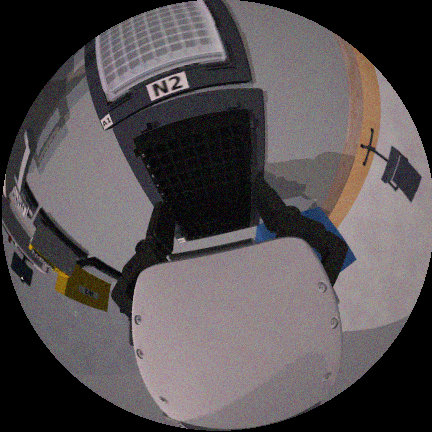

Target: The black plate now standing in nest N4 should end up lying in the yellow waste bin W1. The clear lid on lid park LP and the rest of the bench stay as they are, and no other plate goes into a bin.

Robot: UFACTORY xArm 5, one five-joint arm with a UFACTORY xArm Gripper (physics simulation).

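Frame: origin at the arm's base, x ahead, y left, z up, level; centimetres.
Seen in the pictures: gripper, fingertip midpoint: (210, 200).
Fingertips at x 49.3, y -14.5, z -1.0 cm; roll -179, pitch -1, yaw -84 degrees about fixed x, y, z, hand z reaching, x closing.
Note:
A point is followed by its place in that frame.
The black plate (200, 165) {x 52.9, y -14.1, z -0.7 cm} lies flat in its dark nest (215, 100) {x 57.6, y -15.8, z -2.1 cm}, directly behind the N2 nest's front edge and toward the gripper. The nest's own label does not show. My gripper (210, 200) {x 49.3, y -14.5, z -1.0 cm} is open and low, with one dark finger at each side of the plate's near part and nothing held. Contact with the plate's sides cannot be told. The yellow waste bin W1 (90, 289) {x 26.6, y 28.8, z 2.9 cm} shows at the lower left, beyond the left finger. The clear lid on LP cannot be made out.
A pale clear-looking plate (162, 42) sits in nest N2 (240, 65) {x 60.5, y -17.8, z -2.1 cm}. A blue box (345, 250) shows behind the right finger. A dark grey box (57, 242) {x 46.6, y 19.3, z -1.2 cm} stands near the yellow bin. A wooden edge (369, 100) runs down the right, with a dark chair (404, 174) beyond.

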